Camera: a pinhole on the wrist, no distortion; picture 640 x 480 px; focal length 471.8 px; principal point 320.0 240.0 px. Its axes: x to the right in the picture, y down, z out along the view. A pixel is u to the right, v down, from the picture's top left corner.
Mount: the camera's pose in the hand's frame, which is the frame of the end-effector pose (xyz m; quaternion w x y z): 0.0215 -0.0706 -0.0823 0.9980 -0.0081 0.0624 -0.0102
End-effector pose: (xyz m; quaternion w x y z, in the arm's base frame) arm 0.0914 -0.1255 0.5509 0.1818 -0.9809 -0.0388 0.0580
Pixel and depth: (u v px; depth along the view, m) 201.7 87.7 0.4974
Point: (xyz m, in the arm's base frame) -0.0186 0.2273 0.2368
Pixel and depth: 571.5 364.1 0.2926
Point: 0.2800 -0.0456 0.3533
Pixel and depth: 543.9 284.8 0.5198
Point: 0.3677 0.0658 0.1520
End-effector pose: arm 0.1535 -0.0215 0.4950 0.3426 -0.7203 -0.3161 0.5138
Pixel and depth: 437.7 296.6 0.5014
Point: -0.1714 0.2179 0.2955
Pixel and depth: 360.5 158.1 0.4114
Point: -0.1403 0.1961 0.4745
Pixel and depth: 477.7 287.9 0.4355
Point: -0.1052 0.2258 0.3196
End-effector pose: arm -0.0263 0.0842 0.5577 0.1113 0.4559 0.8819 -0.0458
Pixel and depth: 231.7 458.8 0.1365
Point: -0.0297 0.0828 0.5006
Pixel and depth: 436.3 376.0 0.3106
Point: -0.0525 0.1672 0.3168
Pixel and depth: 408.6 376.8 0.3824
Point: -0.0257 0.1710 0.2468
